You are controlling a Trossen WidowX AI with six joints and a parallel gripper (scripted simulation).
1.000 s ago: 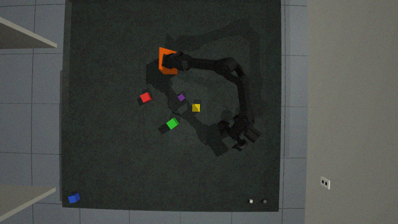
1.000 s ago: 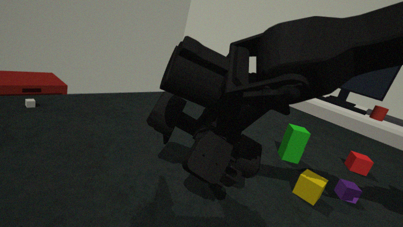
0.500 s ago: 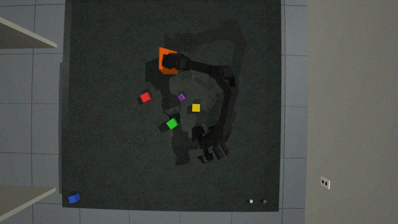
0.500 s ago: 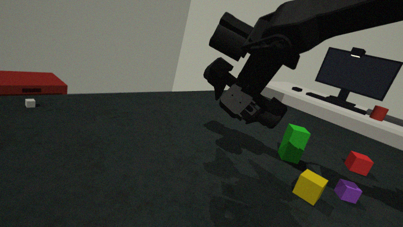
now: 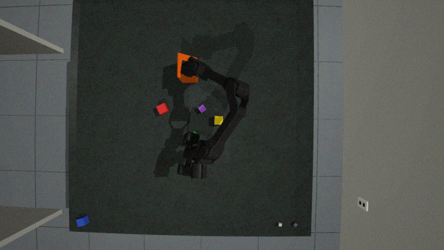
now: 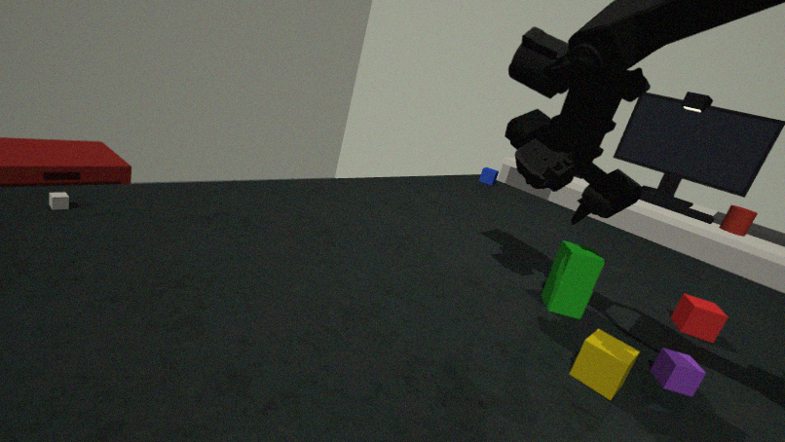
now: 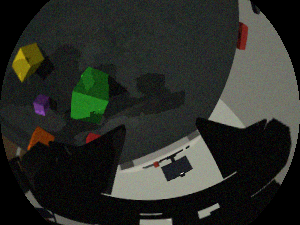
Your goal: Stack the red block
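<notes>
My gripper tip is now 210 mm past the red block, 140 mm to the left of it and 100 mm above it. From my gripper tip the other things lie so: yellow block 180 mm behind, 150 mm to the left, 100 mm below; white block 320 mm ahead, 530 mm to the left, 110 mm below; purple block 230 mm behind, 60 mm to the left, 110 mm below.
</notes>
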